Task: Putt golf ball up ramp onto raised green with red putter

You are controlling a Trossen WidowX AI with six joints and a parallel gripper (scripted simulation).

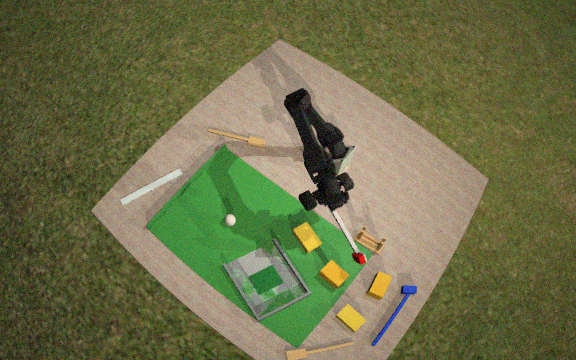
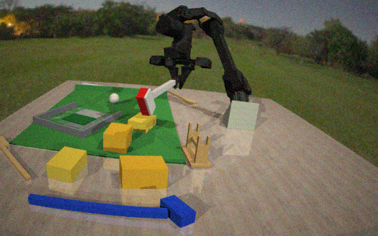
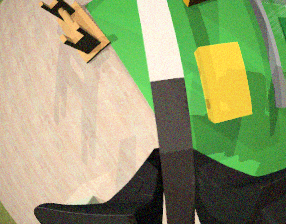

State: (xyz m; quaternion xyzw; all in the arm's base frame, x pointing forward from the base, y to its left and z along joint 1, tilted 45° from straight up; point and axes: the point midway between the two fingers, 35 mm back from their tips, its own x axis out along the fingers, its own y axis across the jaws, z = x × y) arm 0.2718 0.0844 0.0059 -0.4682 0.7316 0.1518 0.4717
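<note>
The red putter is 10 cm to the left of my gripper tip, 6 cm ahead of it and 2 cm above it. From my gripper tip the other things lie so: green mat 21 cm ahead, 15 cm to the right, 13 cm below; then white golf ball 28 cm to the right, 19 cm ahead, 11 cm below; then wooden stand 21 cm to the left, 10 cm below, 1 cm behind.
</note>
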